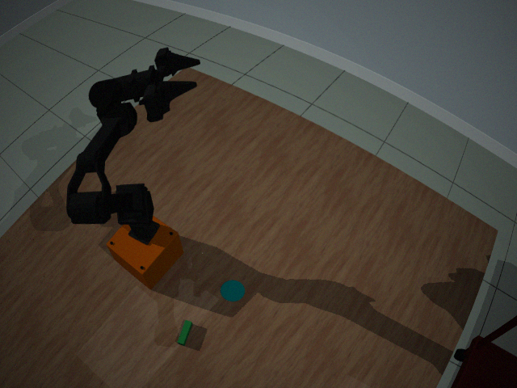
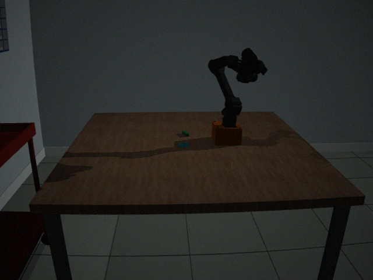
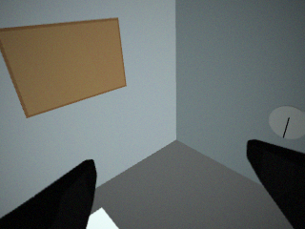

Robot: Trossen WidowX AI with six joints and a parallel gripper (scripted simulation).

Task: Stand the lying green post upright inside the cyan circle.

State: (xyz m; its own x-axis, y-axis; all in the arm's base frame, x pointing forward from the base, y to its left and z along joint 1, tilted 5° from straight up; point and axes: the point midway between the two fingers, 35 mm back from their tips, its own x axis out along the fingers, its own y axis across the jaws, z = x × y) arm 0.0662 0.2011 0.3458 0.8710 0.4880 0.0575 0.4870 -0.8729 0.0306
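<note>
My gripper tip is 140 mm short of the green post, 370 mm to the left of it and 440 mm above it. The rest, counted from my gripper tip: cyan circle: 180 mm ahead, 210 mm to the right, 450 mm below.
</note>
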